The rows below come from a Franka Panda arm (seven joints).
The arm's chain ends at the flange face. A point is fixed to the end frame.
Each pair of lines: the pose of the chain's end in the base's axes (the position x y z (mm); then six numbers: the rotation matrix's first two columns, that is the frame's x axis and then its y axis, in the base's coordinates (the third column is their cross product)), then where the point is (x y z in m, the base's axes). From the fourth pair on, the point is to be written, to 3 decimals.
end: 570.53 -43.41 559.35 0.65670 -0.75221 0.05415 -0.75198 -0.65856 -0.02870
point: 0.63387 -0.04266 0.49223
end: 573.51 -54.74 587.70 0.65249 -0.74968 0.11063 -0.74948 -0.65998 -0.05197
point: 0.64044 -0.05575 0.52417
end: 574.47 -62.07 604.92 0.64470 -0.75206 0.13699 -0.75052 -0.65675 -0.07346
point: 0.64351 -0.06377 0.54370
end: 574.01 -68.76 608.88 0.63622 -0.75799 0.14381 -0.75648 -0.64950 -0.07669
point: 0.643 -0.071 0.548
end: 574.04 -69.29 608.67 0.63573 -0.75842 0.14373 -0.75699 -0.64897 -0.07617
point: 0.643 -0.072 0.548
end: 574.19 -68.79 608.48 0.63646 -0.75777 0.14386 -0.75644 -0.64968 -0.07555
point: 0.644 -0.071 0.548
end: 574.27 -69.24 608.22 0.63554 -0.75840 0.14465 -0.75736 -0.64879 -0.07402
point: 0.644 -0.072 0.547
